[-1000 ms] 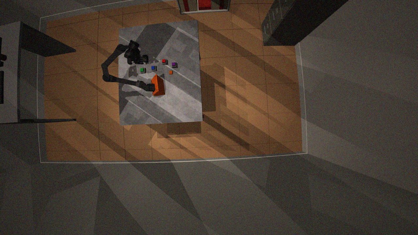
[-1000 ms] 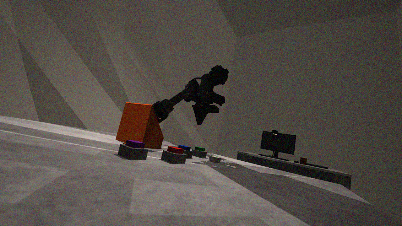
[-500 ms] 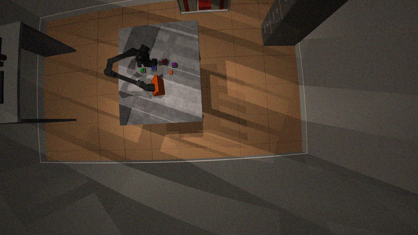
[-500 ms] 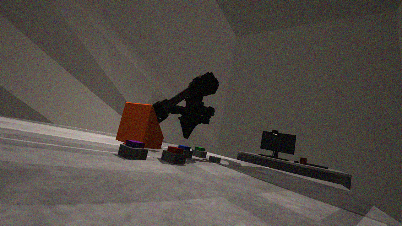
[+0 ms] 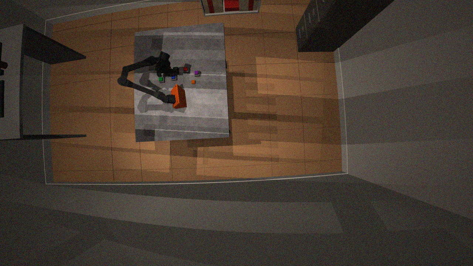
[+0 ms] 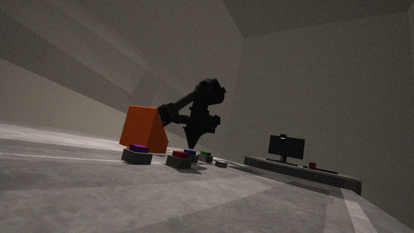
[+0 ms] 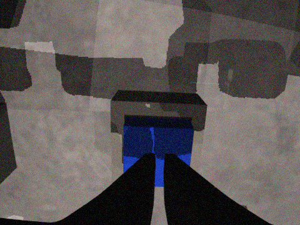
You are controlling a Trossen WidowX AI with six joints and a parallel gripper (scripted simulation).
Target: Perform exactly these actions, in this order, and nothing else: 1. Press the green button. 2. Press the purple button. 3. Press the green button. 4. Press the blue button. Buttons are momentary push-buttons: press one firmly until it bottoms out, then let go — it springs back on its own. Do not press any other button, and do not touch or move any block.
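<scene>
Right now the blue button is 1 cm below my gripper tip. Round my gripper tip: red button: 12 cm to the right, 4 cm ahead, 1 cm below; green button: 12 cm to the left, 1 cm below; white block: 9 cm to the left, 9 cm ahead, 4 cm below.
</scene>
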